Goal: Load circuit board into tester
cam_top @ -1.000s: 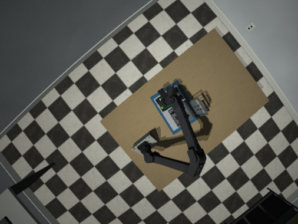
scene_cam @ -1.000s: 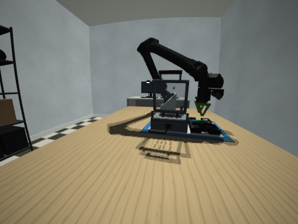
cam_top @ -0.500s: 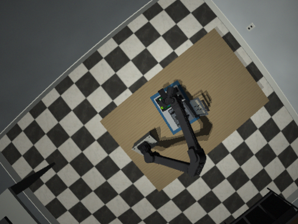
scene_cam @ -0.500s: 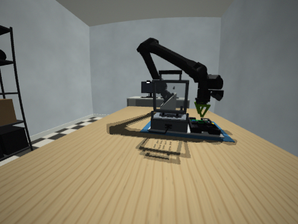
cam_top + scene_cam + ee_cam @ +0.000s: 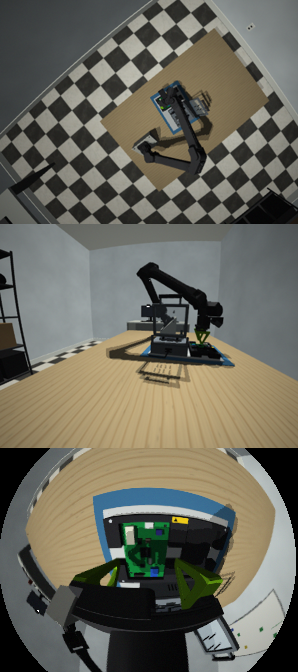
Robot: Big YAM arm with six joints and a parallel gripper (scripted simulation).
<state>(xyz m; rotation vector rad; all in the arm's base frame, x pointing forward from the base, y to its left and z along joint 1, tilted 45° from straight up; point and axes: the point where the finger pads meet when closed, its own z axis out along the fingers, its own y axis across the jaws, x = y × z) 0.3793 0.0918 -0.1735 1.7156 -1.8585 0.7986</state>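
The green circuit board lies 3 cm below my hand. From my hand the other things lie so: tester plate (17 cm to the right, 5 cm ahead, 2 cm above); clear lid (18 cm to the right, 17 cm ahead, 14 cm above).
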